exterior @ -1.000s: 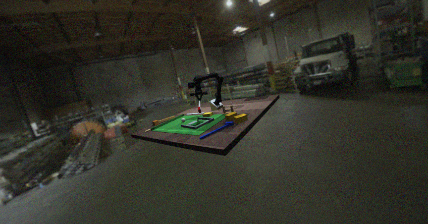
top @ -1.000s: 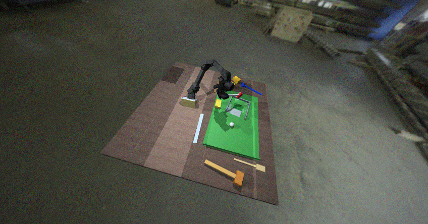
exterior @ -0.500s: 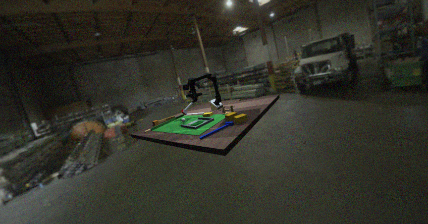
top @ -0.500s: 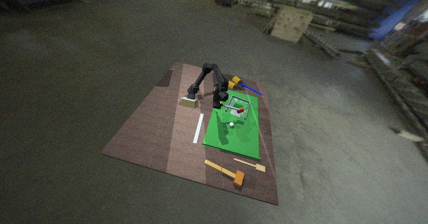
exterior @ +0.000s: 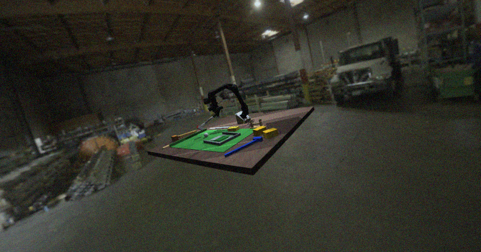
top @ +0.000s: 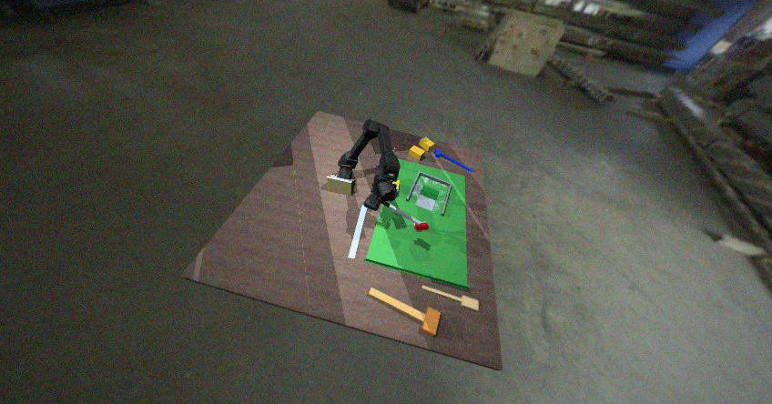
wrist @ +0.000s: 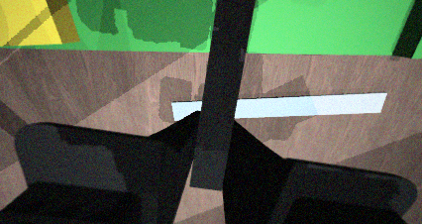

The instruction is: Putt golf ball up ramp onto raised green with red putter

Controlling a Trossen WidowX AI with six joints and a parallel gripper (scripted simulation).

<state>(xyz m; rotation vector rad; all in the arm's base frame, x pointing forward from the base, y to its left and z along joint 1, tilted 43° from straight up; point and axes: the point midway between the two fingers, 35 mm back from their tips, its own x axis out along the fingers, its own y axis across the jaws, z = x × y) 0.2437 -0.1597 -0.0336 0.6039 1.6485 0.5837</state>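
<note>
Now: the bar 50 mm behind my gripper tip, 90 mm to the right of it and 140 mm below it. Also, from my gripper tip: yellow block (40 mm ahead, 230 mm to the left, 130 mm below); white golf ball (230 mm ahead, 40 mm to the left, 120 mm below); red putter (130 mm ahead, 10 mm below).
</note>
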